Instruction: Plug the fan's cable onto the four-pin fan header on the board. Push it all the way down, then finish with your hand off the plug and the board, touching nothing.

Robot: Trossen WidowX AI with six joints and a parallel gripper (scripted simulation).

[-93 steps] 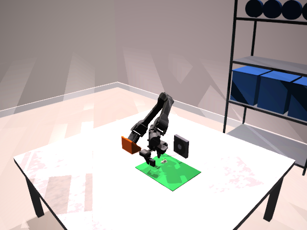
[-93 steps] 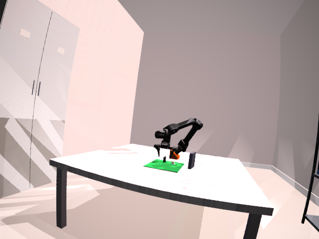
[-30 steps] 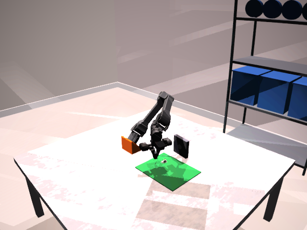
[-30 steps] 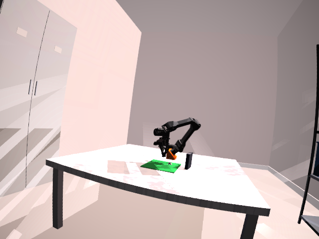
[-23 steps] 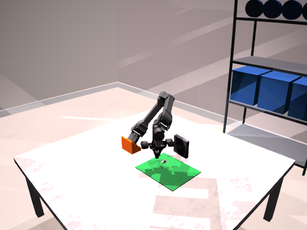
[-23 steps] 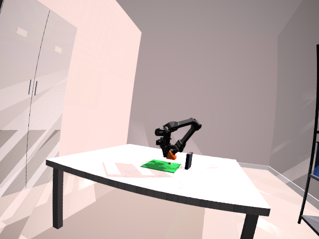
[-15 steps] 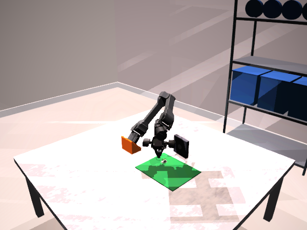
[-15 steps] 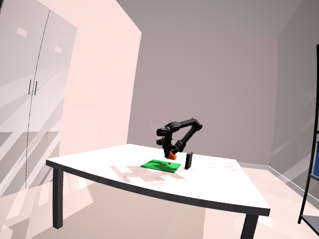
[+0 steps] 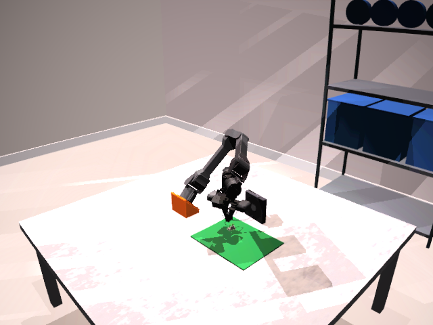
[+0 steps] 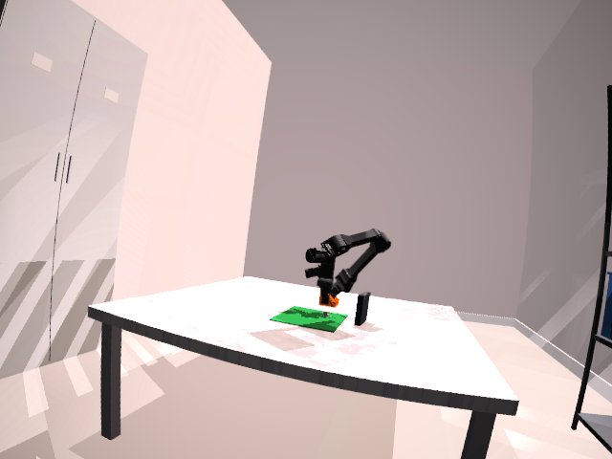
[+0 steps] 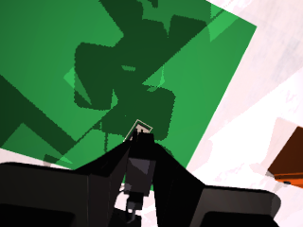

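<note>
Right now the green board is 7 cm ahead of my gripper tip, 3 cm to the right of it and 8 cm below it. The rest, counted from my gripper tip: black fan: 1 cm ahead, 16 cm to the left; black fan plug: 1 cm to the left, 1 cm above.
</note>
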